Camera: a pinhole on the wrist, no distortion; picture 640 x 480 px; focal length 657.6 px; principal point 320.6 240.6 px. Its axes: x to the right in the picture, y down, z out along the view. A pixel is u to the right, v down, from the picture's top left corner.
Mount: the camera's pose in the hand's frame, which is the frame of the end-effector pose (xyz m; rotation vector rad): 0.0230 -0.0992 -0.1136 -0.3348 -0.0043 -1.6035
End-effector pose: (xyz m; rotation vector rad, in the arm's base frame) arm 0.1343 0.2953 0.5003 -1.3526 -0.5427 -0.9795
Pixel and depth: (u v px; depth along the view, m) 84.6 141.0 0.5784
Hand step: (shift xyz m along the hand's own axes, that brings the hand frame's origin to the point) 0.0641 0.2288 0.4118
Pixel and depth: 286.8 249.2 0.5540
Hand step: 0.1476 0.0426 0.4081
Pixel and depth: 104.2 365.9 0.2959
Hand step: 0.1427 0.0532 0.1367
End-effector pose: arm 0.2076 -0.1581 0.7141 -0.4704 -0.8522 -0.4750
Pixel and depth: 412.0 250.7 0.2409
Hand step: 0.0767 -0.0823 0.1231
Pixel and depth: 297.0 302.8 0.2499
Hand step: 0.0990 -0.0404 0.1185
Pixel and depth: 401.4 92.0 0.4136
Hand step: 0.0177 -0.0570 0.3113
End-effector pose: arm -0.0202 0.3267 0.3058 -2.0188 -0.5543 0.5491
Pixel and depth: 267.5 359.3 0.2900
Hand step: 0.1358 -0.0199 0.1479
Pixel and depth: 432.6 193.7 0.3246
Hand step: 0.0676 -0.0845 0.2131
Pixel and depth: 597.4 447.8 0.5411
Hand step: 0.2986 -0.2212 0.4183
